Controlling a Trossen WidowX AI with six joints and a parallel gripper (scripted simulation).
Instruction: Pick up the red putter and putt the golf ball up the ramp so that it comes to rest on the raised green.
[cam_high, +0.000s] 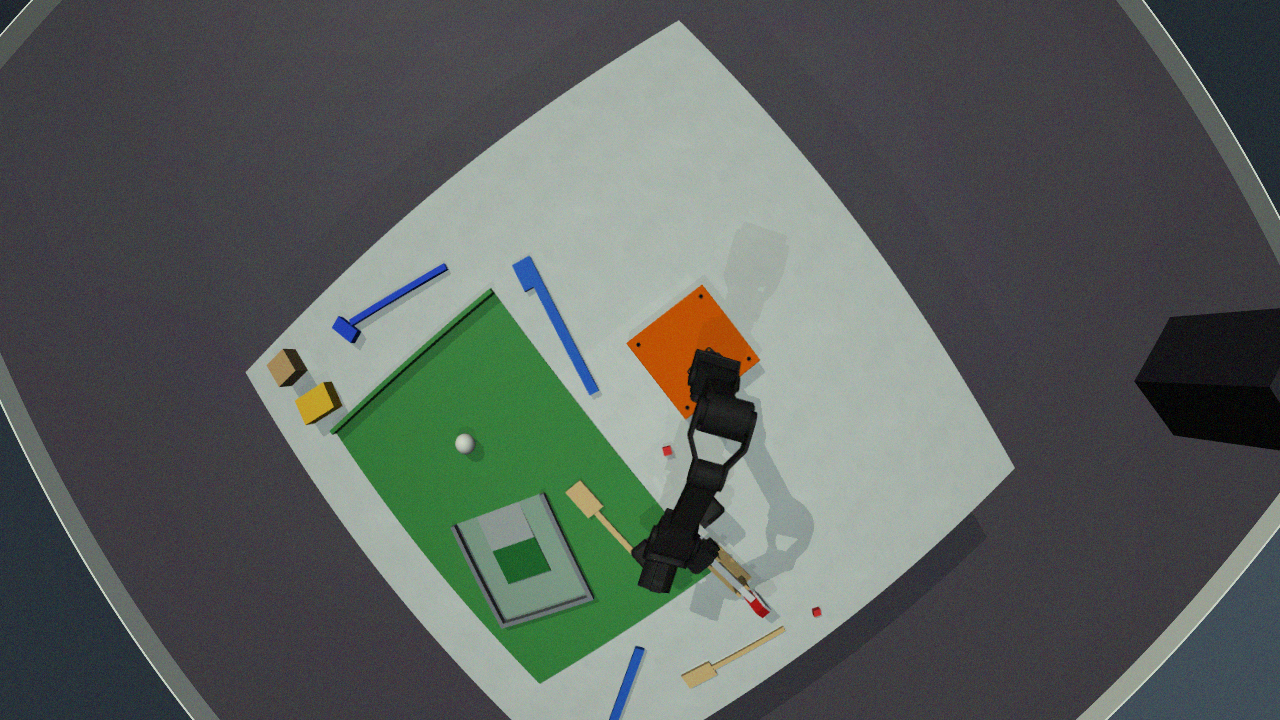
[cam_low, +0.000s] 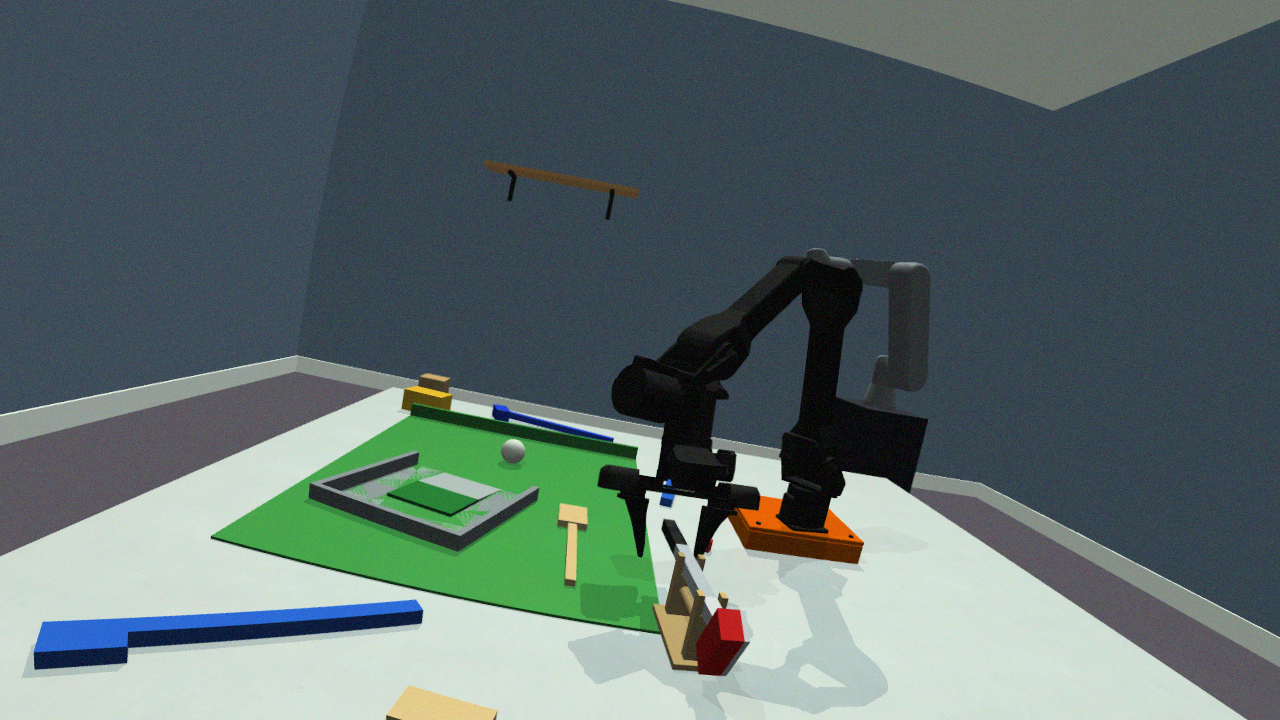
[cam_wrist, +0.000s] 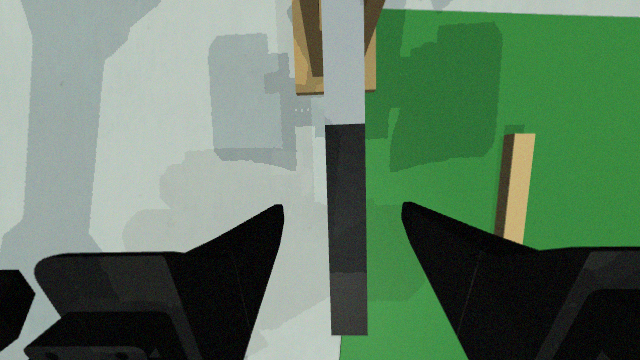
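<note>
The red putter is 1 cm ahead of my gripper tip, 11 cm to the left of it and 3 cm above it. The rest, counted from my gripper tip: white golf ball: 16 cm ahead, 44 cm to the right, 1 cm below; green mat: 20 cm ahead, 29 cm to the right, 3 cm below; wooden stand: 1 cm ahead, 13 cm to the left.
</note>
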